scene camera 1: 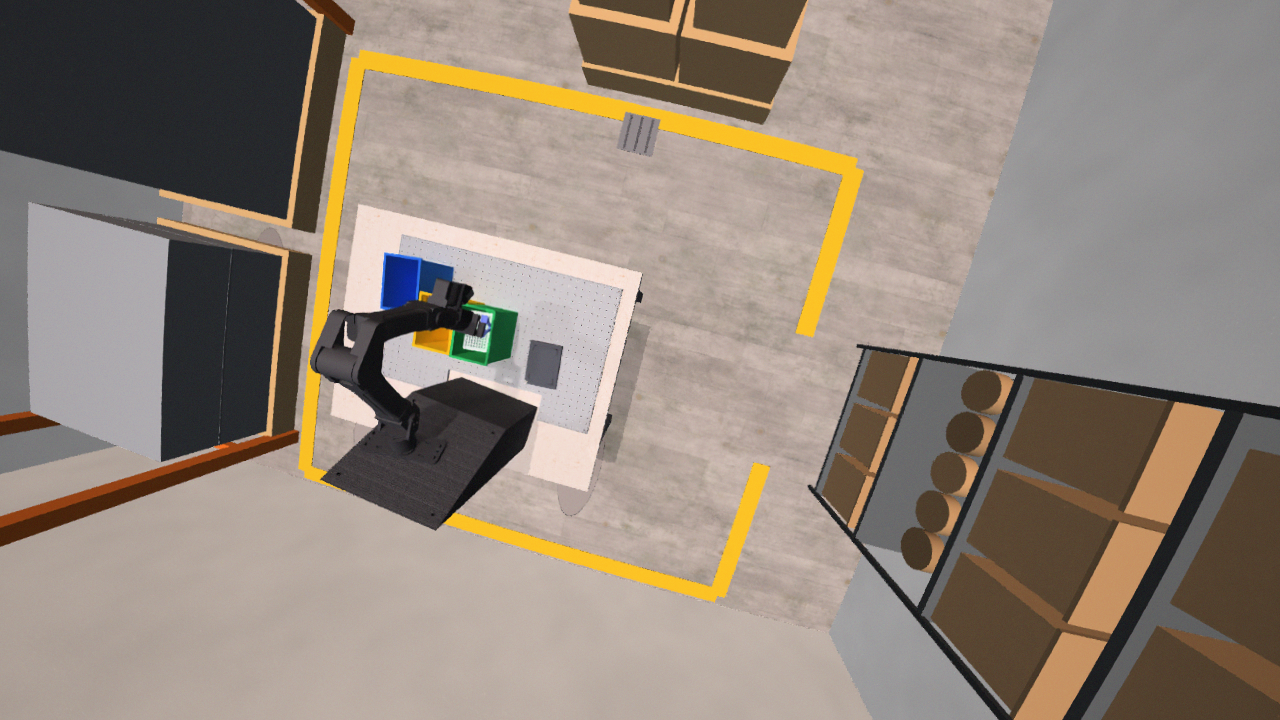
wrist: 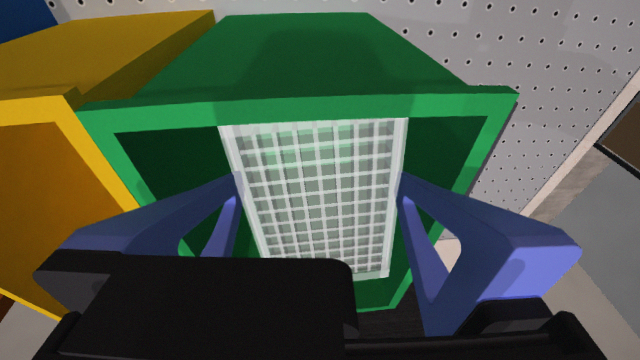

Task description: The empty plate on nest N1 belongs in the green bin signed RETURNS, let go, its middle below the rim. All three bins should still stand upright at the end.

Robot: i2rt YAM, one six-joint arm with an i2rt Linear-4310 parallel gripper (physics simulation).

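Places are measured from the arm's base along level axes (x left, y back, z up), in metres.
Where they show: gripper, fingertip midpoint: (scene camera 1: 480,325) (wrist: 319,180); arm's base at its link origin: (scene camera 1: 404,446).
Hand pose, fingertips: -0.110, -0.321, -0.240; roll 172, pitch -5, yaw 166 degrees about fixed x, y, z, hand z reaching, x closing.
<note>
Things, the pixels of their top centre, and the offset from my fingertips, as dx, dy, dz. "pt": a spot on its surface instead. Level surfaces: height alone.
- empty plate at its top centre: (wrist: 326,237) (scene camera 1: 476,331) +0.003, +0.019, +0.022
- green bin at its top centre: (wrist: 313,261) (scene camera 1: 471,334) +0.013, +0.027, +0.031
- yellow bin at its top centre: (wrist: 64,269) (scene camera 1: 434,323) +0.138, -0.009, +0.031
- blue bin at its top centre: (scene camera 1: 400,283) +0.246, -0.137, +0.031
- dark grey pad at a spot on its surface: (scene camera 1: 543,364) pt -0.156, +0.147, -0.137
- perforated board at its surface level: dz -0.149
The empty plate (scene camera 1: 473,341) (wrist: 325,200) is white with a grid of square wells. My gripper (scene camera 1: 480,327) (wrist: 319,180) is shut on it, one blue finger on each long side. The plate is over and partly within the mouth of the green bin (scene camera 1: 503,337) (wrist: 300,55). In the wrist view its far end runs to the bin's rim, and what lies beyond that is hidden. The depth of its middle against the rim cannot be told. The green bin stands upright. The RETURNS sign and the N1 label cannot be read.
The yellow bin (scene camera 1: 432,336) (wrist: 100,55) stands upright close beside the green bin. The blue bin (scene camera 1: 401,282) (wrist: 20,17) stands upright beyond it. A dark grey pad (scene camera 1: 543,364) lies to the right on the perforated board (scene camera 1: 590,331). The arm reaches over the yellow bin.
</note>
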